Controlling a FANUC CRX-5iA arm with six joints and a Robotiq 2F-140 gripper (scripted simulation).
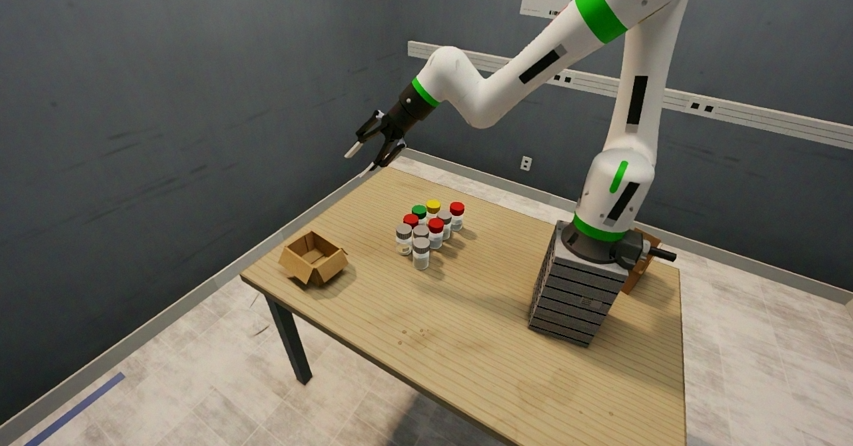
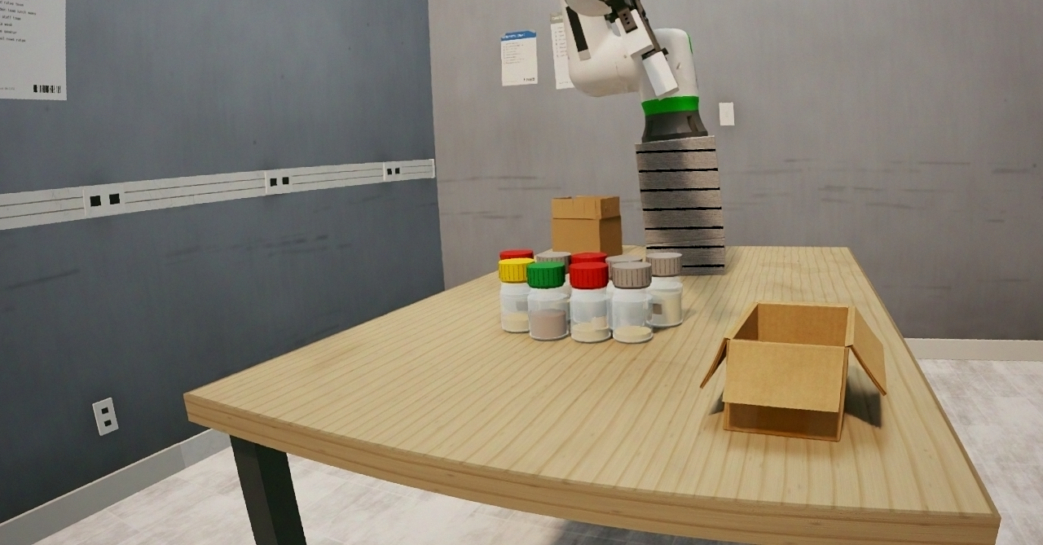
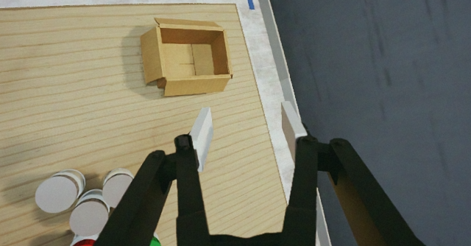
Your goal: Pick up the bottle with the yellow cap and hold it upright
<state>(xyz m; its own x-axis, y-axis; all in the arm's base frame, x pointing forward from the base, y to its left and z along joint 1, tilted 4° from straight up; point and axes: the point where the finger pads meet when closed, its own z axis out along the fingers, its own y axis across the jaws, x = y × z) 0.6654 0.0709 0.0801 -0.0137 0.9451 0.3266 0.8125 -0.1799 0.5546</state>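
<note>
The yellow-capped bottle lies 320 mm below my hand, 240 mm to the right of it and 140 mm behind it. Also, from my hand: grey-capped bottle: 320 mm below, 200 mm to the right, 200 mm behind.
</note>
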